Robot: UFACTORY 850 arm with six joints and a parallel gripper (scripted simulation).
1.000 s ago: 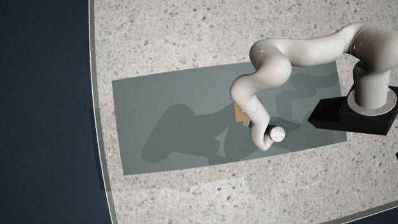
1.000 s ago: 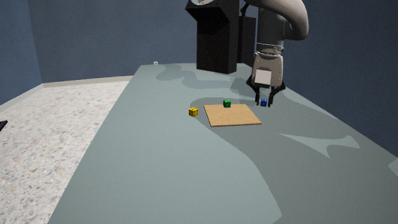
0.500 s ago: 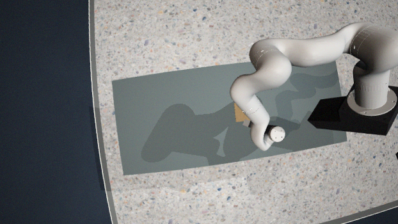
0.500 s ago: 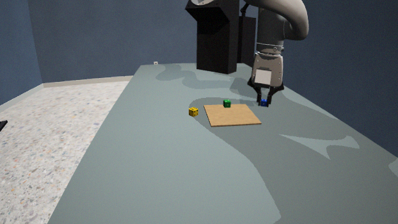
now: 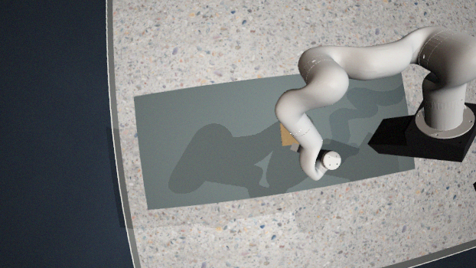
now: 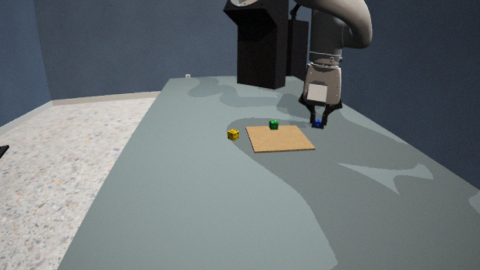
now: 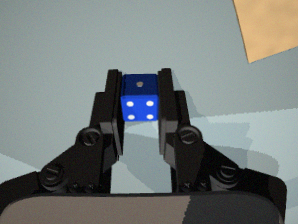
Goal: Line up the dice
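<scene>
Now: the tan mat 150 mm to the right of my hand and 20 mm below it. The rest, counted from my hand: blue die (10 mm below); yellow die (50 mm behind, 240 mm to the right, 10 mm below); green die (50 mm behind, 120 mm to the right, 10 mm below).
</scene>
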